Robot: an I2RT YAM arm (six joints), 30 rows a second.
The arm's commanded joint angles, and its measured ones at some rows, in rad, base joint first. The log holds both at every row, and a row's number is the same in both.
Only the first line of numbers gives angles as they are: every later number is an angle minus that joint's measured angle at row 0.
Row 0, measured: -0.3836, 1.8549, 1.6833, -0.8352, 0.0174, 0.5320
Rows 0 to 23, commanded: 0.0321, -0.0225, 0.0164, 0.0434, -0.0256, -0.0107; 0.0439, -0.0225, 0.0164, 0.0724, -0.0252, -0.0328; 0.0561, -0.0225, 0.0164, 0.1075, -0.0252, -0.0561; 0.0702, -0.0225, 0.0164, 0.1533, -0.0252, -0.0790; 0.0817, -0.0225, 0.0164, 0.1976, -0.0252, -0.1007; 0.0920, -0.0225, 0.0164, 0.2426, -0.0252, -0.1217; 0.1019, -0.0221, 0.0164, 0.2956, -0.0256, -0.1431; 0.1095, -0.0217, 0.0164, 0.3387, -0.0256, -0.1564; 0.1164, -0.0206, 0.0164, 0.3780, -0.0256, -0.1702; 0.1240, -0.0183, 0.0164, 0.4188, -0.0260, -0.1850; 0.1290, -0.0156, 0.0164, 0.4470, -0.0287, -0.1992; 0.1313, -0.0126, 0.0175, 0.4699, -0.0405, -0.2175; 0.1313, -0.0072, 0.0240, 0.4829, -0.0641, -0.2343; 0.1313, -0.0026, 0.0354, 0.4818, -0.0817, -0.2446; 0.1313, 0.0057, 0.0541, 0.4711, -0.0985, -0.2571; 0.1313, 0.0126, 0.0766, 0.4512, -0.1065, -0.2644; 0.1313, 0.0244, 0.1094, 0.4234, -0.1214, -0.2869; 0.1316, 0.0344, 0.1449, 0.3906, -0.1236, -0.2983; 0.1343, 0.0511, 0.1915, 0.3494, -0.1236, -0.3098; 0.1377, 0.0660, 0.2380, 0.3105, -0.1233, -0.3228; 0.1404, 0.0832, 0.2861, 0.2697, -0.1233, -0.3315; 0.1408, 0.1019, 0.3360, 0.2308, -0.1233, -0.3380; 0.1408, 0.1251, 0.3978, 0.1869, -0.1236, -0.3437; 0.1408, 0.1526, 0.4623, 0.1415, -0.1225, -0.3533
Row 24, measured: 0.1347, 0.0881, 0.3204, 0.2063, -0.1053, -0.2957
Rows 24 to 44, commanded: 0.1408, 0.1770, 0.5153, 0.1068, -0.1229, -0.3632; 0.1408, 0.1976, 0.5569, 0.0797, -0.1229, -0.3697; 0.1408, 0.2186, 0.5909, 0.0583, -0.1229, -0.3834; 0.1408, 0.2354, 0.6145, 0.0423, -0.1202, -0.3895; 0.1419, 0.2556, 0.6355, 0.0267, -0.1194, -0.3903; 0.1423, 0.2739, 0.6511, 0.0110, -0.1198, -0.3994; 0.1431, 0.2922, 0.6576, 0.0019, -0.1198, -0.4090; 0.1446, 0.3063, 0.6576, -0.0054, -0.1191, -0.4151; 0.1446, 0.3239, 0.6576, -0.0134, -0.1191, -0.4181; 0.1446, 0.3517, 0.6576, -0.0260, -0.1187, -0.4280; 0.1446, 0.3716, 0.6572, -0.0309, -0.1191, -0.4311; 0.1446, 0.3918, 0.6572, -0.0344, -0.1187, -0.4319; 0.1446, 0.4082, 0.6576, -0.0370, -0.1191, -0.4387; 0.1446, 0.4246, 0.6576, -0.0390, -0.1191, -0.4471; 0.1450, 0.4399, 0.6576, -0.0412, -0.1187, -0.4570; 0.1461, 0.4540, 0.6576, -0.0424, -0.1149, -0.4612; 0.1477, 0.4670, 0.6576, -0.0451, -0.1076, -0.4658; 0.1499, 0.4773, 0.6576, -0.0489, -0.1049, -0.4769; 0.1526, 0.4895, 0.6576, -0.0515, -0.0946, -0.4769; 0.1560, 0.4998, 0.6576, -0.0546, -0.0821, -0.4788; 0.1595, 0.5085, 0.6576, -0.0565, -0.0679, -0.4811
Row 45, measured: 0.1423, 0.4860, 0.6489, -0.0515, -0.1069, -0.4479
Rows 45 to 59, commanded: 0.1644, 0.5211, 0.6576, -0.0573, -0.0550, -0.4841; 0.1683, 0.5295, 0.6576, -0.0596, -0.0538, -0.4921; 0.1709, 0.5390, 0.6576, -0.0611, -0.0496, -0.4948; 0.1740, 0.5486, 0.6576, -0.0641, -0.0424, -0.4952; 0.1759, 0.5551, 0.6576, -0.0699, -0.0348, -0.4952; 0.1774, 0.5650, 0.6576, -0.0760, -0.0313, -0.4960; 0.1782, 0.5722, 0.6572, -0.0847, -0.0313, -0.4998; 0.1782, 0.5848, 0.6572, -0.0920, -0.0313, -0.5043; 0.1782, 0.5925, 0.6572, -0.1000, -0.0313, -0.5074; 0.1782, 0.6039, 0.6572, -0.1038, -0.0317, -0.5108; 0.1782, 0.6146, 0.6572, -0.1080, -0.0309, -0.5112; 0.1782, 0.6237, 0.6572, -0.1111, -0.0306, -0.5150; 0.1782, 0.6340, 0.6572, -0.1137, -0.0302, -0.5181; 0.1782, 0.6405, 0.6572, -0.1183, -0.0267, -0.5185; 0.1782, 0.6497, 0.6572, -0.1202, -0.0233, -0.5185
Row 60, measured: 0.1782, 0.6104, 0.6489, -0.1114, -0.0473, -0.4986
